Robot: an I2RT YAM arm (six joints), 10 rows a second.
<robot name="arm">
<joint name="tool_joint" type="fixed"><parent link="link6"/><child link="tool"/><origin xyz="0 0 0" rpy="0 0 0"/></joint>
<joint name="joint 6" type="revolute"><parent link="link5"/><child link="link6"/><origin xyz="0 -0.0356 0.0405" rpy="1.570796 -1.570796 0"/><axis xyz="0 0 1"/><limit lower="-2.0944" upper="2.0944"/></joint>
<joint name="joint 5" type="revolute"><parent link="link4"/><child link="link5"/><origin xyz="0.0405 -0.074 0.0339" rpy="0 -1.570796 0"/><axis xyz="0 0 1"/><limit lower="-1.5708" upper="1.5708"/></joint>
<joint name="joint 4" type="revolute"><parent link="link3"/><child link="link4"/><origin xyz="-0.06 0.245 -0.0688" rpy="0 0 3.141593"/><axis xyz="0 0 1"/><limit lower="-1.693" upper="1.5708"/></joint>
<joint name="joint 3" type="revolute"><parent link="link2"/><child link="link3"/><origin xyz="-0.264 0 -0.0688" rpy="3.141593 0 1.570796"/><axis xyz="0 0 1"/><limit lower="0" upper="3.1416"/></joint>
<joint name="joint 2" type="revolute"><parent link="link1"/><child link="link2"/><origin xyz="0.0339 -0.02 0.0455" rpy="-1.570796 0 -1.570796"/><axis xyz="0 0 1"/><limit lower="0" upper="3.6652"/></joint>
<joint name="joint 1" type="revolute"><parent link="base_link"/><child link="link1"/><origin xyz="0 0 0.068" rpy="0 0 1.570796"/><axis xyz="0 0 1"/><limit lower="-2.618" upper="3.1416"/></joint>
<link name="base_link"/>
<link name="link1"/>
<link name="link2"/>
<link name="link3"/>
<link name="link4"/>
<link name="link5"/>
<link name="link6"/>
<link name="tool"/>
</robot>
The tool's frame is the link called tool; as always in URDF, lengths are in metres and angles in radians.
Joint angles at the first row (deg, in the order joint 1, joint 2, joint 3, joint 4, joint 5, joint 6):
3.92 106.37 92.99 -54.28 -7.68 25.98
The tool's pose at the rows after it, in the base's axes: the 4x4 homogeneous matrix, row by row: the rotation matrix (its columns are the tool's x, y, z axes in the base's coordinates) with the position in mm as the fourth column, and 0 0 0 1 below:
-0.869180, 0.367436, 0.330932, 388.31; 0.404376, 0.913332, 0.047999, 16.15; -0.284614, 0.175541, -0.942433, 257.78; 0, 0, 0, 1
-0.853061, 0.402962, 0.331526, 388.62; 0.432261, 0.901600, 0.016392, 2.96; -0.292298, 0.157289, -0.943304, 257.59; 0, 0, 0, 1
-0.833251, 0.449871, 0.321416, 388.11; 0.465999, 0.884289, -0.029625, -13.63; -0.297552, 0.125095, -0.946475, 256.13; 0, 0, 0, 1
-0.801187, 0.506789, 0.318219, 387.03; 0.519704, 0.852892, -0.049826, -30.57; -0.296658, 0.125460, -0.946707, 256.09; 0, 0, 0, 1
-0.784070, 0.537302, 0.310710, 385.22; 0.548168, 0.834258, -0.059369, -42.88; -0.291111, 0.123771, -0.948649, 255.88; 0, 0, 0, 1
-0.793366, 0.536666, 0.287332, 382.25; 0.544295, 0.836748, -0.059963, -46.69; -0.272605, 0.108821, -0.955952, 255.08; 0, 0, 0, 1
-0.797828, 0.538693, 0.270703, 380.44; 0.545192, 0.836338, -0.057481, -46.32; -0.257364, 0.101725, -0.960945, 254.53; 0, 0, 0, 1
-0.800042, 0.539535, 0.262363, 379.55; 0.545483, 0.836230, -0.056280, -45.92; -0.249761, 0.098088, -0.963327, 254.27; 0, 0, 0, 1
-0.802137, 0.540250, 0.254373, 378.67; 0.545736, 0.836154, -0.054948, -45.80; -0.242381, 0.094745, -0.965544, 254.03; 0, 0, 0, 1
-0.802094, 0.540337, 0.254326, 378.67; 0.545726, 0.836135, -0.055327, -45.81; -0.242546, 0.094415, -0.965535, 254.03; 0, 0, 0, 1
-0.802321, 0.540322, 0.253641, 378.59; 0.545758, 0.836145, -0.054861, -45.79; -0.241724, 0.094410, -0.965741, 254.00; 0, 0, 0, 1
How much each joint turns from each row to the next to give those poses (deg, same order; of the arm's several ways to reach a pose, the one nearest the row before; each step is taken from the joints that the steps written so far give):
-1.72 1.26 -0.02 -1.62 5.66 -0.03
-1.84 0.03 0.00 -0.04 1.20 0.01
-2.27 0.17 -0.02 -0.38 1.90 0.02
-2.47 0.00 0.00 -0.06 0.37 1.22
-1.84 0.00 0.00 -0.35 0.00 0.20
-0.61 0.00 0.00 -1.38 0.00 -0.90
0.02 0.00 0.00 -1.00 -0.02 0.04
0.04 0.00 0.00 -0.50 0.00 0.05
0.01 0.00 0.00 -0.49 -0.02 0.00
0.00 0.00 0.00 0.00 0.02 0.00
0.00 0.00 -0.01 -0.04 -0.02 0.00

